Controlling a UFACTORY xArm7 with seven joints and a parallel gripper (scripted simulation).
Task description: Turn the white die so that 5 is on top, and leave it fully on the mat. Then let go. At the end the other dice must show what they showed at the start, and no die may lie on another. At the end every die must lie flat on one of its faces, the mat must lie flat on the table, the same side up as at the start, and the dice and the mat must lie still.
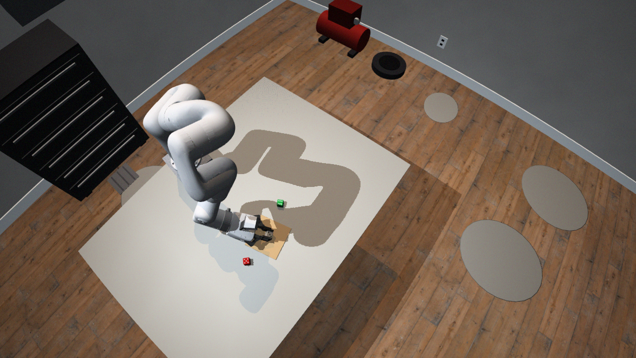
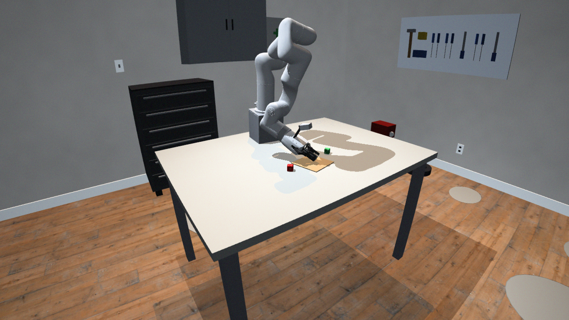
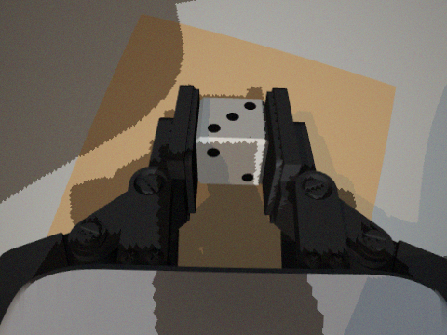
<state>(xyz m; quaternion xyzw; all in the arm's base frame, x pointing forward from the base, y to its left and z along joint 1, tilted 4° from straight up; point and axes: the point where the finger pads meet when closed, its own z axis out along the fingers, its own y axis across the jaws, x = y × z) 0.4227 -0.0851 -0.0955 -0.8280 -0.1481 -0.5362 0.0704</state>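
Right now my hand is 4 cm above the tan mat. Round my hand: white die (1 cm below, 1 cm ahead); then green die (14 cm to the left, 3 cm below, 3 cm behind); then red die (13 cm to the right, 3 cm below, 2 cm behind).
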